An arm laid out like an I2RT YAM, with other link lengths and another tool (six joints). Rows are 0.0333 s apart.
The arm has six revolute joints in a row. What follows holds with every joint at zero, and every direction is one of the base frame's. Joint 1 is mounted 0.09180 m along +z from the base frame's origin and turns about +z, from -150.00 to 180.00 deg. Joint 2 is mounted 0.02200 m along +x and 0.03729 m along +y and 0.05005 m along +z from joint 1 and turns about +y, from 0.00 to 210.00 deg. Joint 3 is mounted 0.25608 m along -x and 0.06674 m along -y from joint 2 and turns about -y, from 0.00 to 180.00 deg. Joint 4 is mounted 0.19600 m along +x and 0.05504 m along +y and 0.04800 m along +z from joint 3 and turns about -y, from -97.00 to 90.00 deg. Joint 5 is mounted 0.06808 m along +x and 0.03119 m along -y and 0.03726 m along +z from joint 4 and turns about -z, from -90.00 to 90.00 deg. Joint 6 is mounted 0.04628 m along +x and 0.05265 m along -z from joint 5 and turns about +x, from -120.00 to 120.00 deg. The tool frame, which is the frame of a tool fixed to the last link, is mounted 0.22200 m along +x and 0.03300 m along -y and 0.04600 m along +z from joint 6; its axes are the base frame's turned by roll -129.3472, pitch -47.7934 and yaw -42.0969 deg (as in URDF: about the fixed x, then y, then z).
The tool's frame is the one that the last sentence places.
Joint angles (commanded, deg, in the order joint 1, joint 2, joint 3, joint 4, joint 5, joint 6), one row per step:
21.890 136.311 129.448 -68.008 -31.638 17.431
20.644 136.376 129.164 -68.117 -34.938 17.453
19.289 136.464 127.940 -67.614 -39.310 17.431
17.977 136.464 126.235 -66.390 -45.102 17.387
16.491 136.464 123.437 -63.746 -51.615 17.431
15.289 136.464 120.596 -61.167 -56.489 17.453
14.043 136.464 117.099 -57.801 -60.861 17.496
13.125 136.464 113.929 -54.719 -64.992 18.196
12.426 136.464 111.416 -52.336 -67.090 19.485
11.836 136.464 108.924 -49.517 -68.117 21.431
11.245 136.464 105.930 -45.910 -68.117 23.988
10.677 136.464 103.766 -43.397 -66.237 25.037
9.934 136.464 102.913 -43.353 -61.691 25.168
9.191 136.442 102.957 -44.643 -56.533 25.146
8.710 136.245 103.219 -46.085 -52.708 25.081
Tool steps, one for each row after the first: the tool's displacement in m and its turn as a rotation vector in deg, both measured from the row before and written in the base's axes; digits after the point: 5 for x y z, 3 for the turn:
-0.00255 0.00255 0.00385 2.806 1.596 -0.415
-0.00498 0.00514 0.00310 3.707 2.193 -0.260
-0.00582 0.01048 0.00771 5.183 2.223 0.085
-0.00390 0.01064 0.00875 6.005 2.058 -0.014
-0.00276 0.00575 0.00542 4.492 1.570 -0.110
-0.00132 0.00286 0.00281 4.085 1.242 -0.291
-0.00313 0.00325 0.00368 3.817 1.654 -0.314
-0.00184 -0.00095 -0.00166 1.819 1.754 -0.749
-0.00011 -0.00270 -0.00550 0.830 1.684 -1.086
0.00098 -0.00520 -0.01119 -0.138 1.768 -1.519
0.00396 -0.00911 -0.01481 -1.816 0.278 -1.409
0.00596 -0.01813 -0.02076 -4.502 0.123 -1.860
0.00515 -0.02166 -0.01910 -5.169 0.351 -1.846
0.00228 -0.01676 -0.01134 -3.856 0.334 -1.199

